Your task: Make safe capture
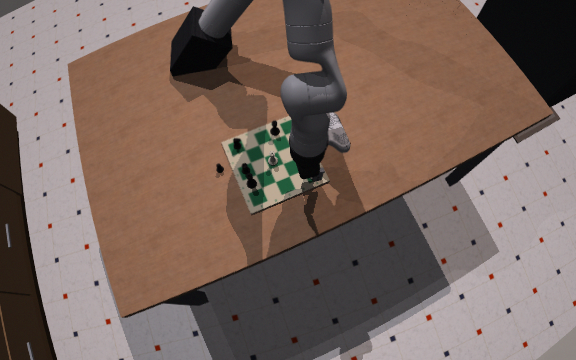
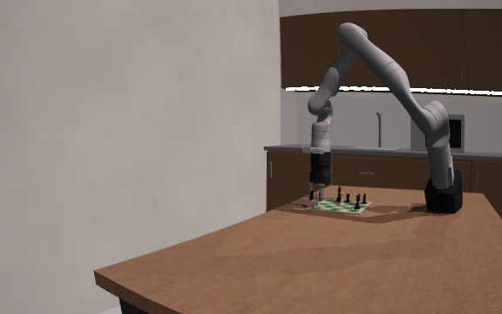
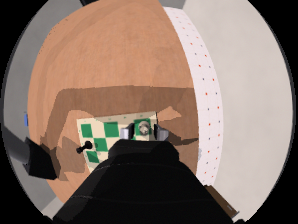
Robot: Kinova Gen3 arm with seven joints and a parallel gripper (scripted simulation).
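Now: the cream chessboard 90 mm to the right of my hand, 70 mm behind it and 50 mm below it.
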